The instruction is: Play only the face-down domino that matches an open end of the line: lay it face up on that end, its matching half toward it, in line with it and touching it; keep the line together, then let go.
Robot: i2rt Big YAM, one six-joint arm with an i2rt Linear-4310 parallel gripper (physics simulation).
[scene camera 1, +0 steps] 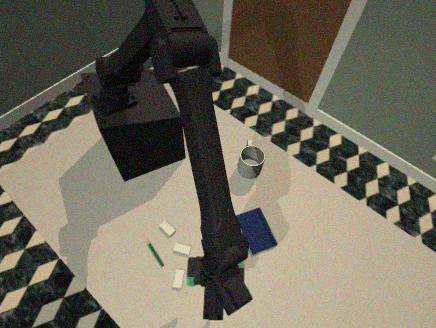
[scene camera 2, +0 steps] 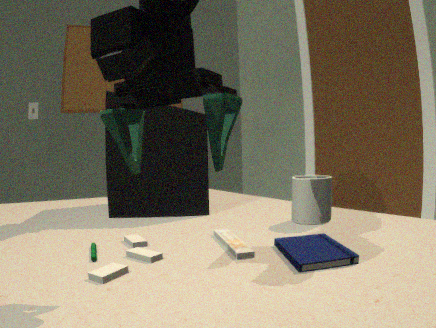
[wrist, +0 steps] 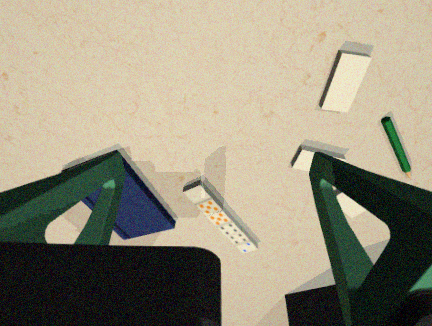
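Pixels of known places: gripper, fingertip midpoint: [scene camera 2: 174,172] [wrist: 217,162]; arm's base at its link origin: [scene camera 1: 114,101] [scene camera 2: 135,102].
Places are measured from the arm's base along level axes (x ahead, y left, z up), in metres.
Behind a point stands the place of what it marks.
The domino line [scene camera 2: 233,244] {y 0.030, x 0.450, z -0.285 m} [wrist: 220,217] {y 0.038, x 0.433, z -0.285 m} lies face up; the arm hides it in scene camera 1. In the wrist view its upper-left end is blank, then come orange and black pips, and blue pips at the lower-right end. Three white dominoes lie face down: one far from the base [scene camera 1: 178,279] {y -0.183, x 0.484, z -0.285 m} [scene camera 2: 108,272] {y -0.183, x 0.495, z -0.285 m} [wrist: 346,81] {y -0.183, x 0.485, z -0.285 m}, a middle one [scene camera 1: 182,249] {y -0.112, x 0.422, z -0.285 m} [scene camera 2: 144,254] {y -0.114, x 0.434, z -0.285 m} [wrist: 301,159] {y -0.100, x 0.439, z -0.285 m} and one nearest the base [scene camera 1: 167,228] {y -0.101, x 0.333, z -0.285 m} [scene camera 2: 135,240] {y -0.104, x 0.347, z -0.285 m} [wrist: 351,204] {y -0.102, x 0.330, z -0.285 m}. Fingers partly cover the last two in the wrist view. My gripper [scene camera 1: 215,272] {y -0.114, x 0.573, z -0.155 m} [scene camera 2: 177,171] {y -0.114, x 0.573, z -0.155 m} [wrist: 217,162] {y -0.114, x 0.573, z -0.155 m} is open and empty, above the table.
A blue notebook [scene camera 1: 257,231] {y 0.112, x 0.555, z -0.283 m} [scene camera 2: 316,251] {y 0.100, x 0.570, z -0.283 m} [wrist: 145,205] {y 0.090, x 0.522, z -0.283 m} lies beside the line. A grey mug [scene camera 1: 251,162] {y 0.311, x 0.353, z -0.286 m} [scene camera 2: 311,200] {y 0.253, x 0.397, z -0.242 m} stands behind the notebook. A green pencil [scene camera 1: 155,254] {y -0.186, x 0.373, z -0.287 m} [scene camera 2: 93,252] {y -0.188, x 0.392, z -0.287 m} [wrist: 396,145] {y -0.185, x 0.380, z -0.287 m} lies beyond the face-down dominoes. The black base block [scene camera 1: 142,145] {y -0.001, x 0.108, z -0.123 m} [scene camera 2: 157,185] {y 0.021, x 0.116, z -0.217 m} stands at the back.
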